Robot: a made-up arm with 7 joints. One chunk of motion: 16 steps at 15 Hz.
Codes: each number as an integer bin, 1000 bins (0 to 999) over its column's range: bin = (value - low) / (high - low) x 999, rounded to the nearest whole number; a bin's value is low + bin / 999 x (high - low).
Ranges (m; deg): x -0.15..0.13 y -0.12..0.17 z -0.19..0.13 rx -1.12..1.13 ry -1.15..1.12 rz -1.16..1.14
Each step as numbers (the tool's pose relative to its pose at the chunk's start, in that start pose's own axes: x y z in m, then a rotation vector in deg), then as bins.
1 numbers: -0.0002 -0.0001 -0.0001 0.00 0.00 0.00
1 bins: 534 413 593 497 506 504
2 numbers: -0.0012 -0.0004 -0.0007 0.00 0.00 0.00
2 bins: 531 412 591 497 506 504
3 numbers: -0.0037 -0.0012 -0.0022 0.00 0.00 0.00
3 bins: 522 409 586 497 506 504
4 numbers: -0.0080 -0.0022 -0.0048 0.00 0.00 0.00
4 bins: 507 406 578 497 506 504
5 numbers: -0.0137 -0.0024 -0.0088 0.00 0.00 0.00
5 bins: 486 405 566 497 506 504
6 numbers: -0.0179 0.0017 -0.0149 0.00 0.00 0.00
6 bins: 471 419 547 497 506 504
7 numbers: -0.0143 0.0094 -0.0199 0.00 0.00 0.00
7 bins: 484 446 531 497 506 504
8 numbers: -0.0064 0.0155 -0.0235 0.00 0.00 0.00
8 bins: 512 467 520 497 506 504
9 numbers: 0.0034 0.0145 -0.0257 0.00 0.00 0.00
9 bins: 547 463 513 497 506 504
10 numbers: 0.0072 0.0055 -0.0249 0.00 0.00 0.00
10 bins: 561 432 515 497 506 504
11 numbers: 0.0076 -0.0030 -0.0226 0.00 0.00 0.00
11 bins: 562 403 523 497 506 504
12 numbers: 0.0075 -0.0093 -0.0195 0.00 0.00 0.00
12 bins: 562 381 532 497 506 504
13 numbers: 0.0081 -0.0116 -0.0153 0.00 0.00 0.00
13 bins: 564 373 545 497 506 504
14 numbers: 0.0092 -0.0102 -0.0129 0.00 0.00 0.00
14 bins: 568 378 553 497 506 504
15 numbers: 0.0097 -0.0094 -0.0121 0.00 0.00 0.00
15 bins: 570 381 555 497 506 504
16 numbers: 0.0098 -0.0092 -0.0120 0.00 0.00 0.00
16 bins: 570 382 556 497 506 504
